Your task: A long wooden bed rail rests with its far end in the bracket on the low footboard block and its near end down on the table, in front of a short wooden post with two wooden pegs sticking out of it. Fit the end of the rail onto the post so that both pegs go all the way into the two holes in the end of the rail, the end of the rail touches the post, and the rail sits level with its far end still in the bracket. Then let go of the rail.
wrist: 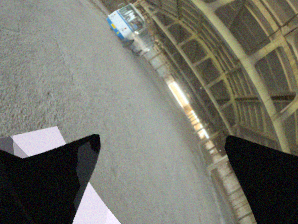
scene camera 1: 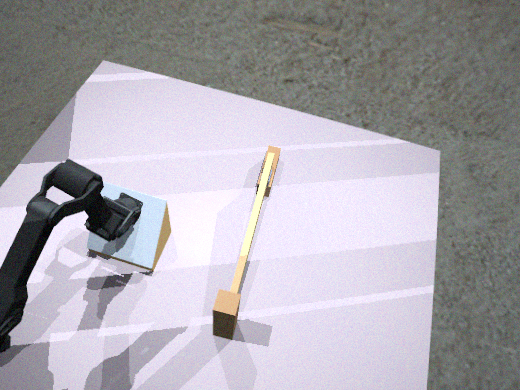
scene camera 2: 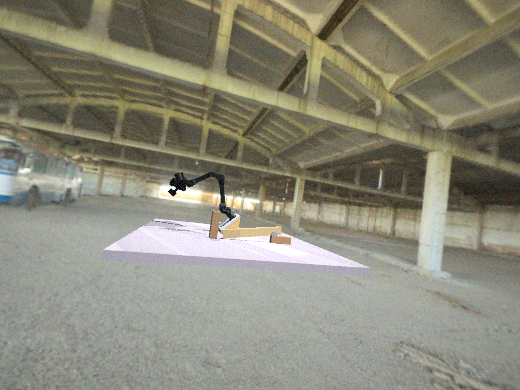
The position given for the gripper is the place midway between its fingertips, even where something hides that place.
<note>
The gripper (wrist: 165, 142) is open, holding nothing. Further things: a wooden rail (scene camera 1: 238, 276) and a wooden post (scene camera 1: 225, 310).
The wrist view does not show the wooden rail: it is out of frame.
</note>
